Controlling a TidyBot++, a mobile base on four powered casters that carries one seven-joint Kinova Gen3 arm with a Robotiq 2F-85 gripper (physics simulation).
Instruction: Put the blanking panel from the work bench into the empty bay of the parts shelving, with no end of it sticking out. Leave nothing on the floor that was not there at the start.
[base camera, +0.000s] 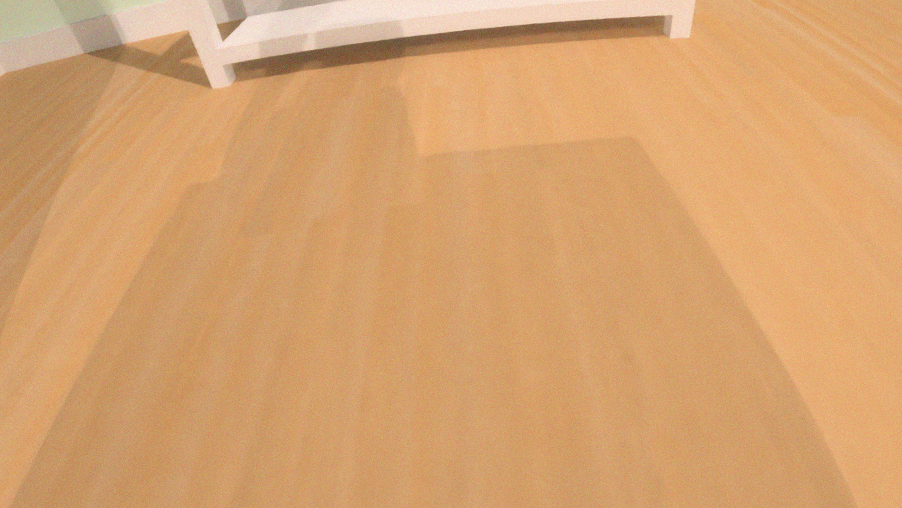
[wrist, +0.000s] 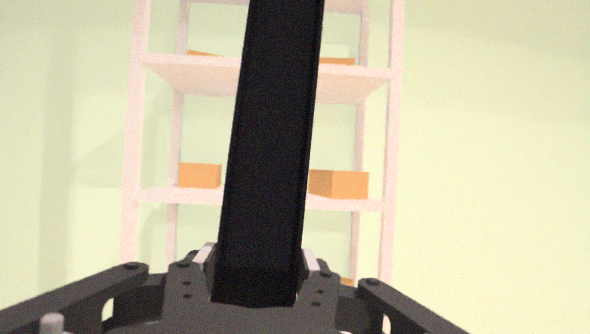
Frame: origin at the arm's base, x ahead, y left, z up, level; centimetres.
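Seen in the pictures: gripper, fingertip midpoint: (wrist: 258, 262).
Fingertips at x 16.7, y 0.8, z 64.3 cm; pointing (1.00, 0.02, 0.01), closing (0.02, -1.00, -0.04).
Observation:
A point is followed by its place in that frame.
My gripper (wrist: 258, 262) {x 16.7, y 0.8, z 64.3 cm} is shut on the blanking panel (wrist: 275, 125) {x 17.7, y 0.2, z 72.2 cm}, a long black bar, in the wrist view. The panel runs from between the fingers up past the top edge, leaning slightly right, and its far end is out of view. Behind it, some way off, stands the white parts shelving (wrist: 392, 145) {x 98.7, y -39.1, z 78.9 cm}, with boards at several heights. The panel covers the middle of the shelving, so I cannot tell which bay is the empty one. The foot of the shelving (base camera: 441, 23) {x 99.1, y 3.7, z -33.6 cm} also shows at the top of the base camera view. The work bench does not show.
An orange box (wrist: 199, 175) {x 122.7, y 30.7, z 64.6 cm} stands at the left of the middle board and another orange box (wrist: 350, 185) {x 105.0, y -26.9, z 64.3 cm} at its right. Tops of orange boxes show on the board above. A pale green wall (wrist: 500, 175) {x 148.9, y -120.2, z 71.0 cm} stands behind. Shadows lie across the wooden floor (base camera: 467, 315) {x 38.5, y 1.6, z -39.7 cm}.

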